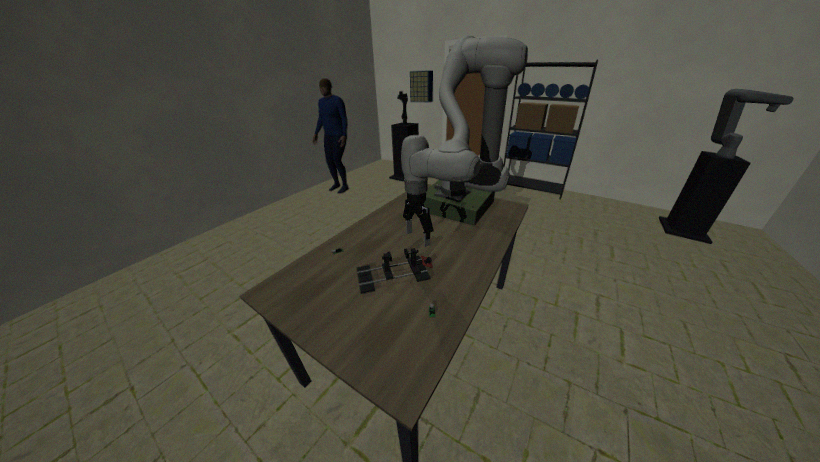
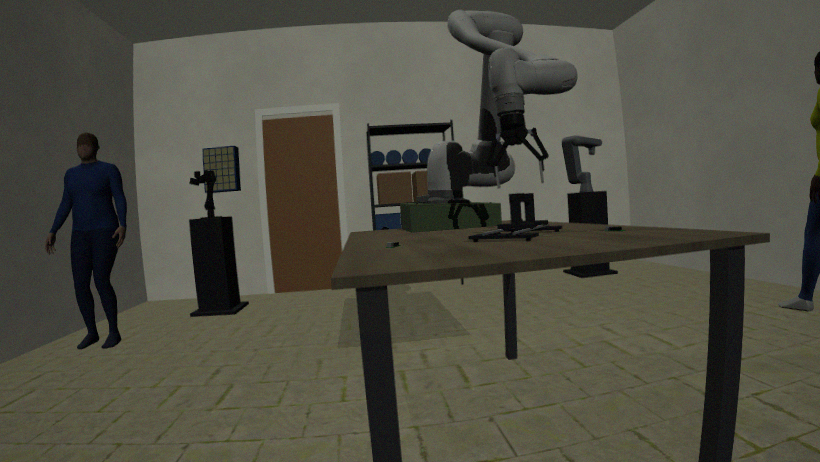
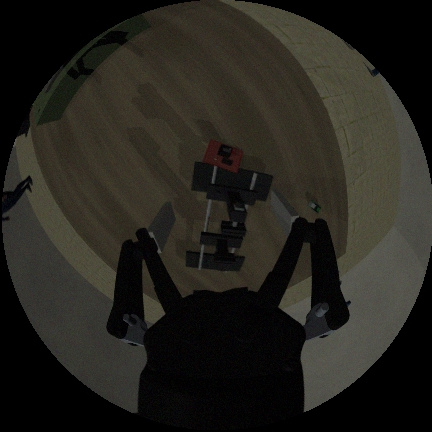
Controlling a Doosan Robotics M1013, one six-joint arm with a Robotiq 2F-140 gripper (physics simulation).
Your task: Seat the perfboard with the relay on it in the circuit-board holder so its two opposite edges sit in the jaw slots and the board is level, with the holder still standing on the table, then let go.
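The red perfboard (image 1: 424, 262) (image 3: 211, 155) with the black relay (image 3: 225, 149) on it is outside the jaws of the circuit-board holder, at the outer long edge of its wider end plate. Whether it lies flat or leans on that plate is too small to tell. The dark holder (image 1: 366, 278) (image 2: 513, 209) (image 3: 201, 178) stands on the table, its two rails joining the end plates and upright jaws. No board shows between the jaws. My gripper (image 1: 418, 235) (image 2: 519, 181) (image 3: 220, 203) is wide open and empty, above the holder, with its fingers apart from board and holder.
A small green part (image 1: 432, 312) (image 2: 392, 245) (image 3: 315, 206) lies on the table (image 1: 344, 321) near one long edge. Another small dark part (image 1: 337, 250) (image 2: 614, 228) lies toward the opposite edge. The green base block (image 1: 479, 209) stands at the table's far end.
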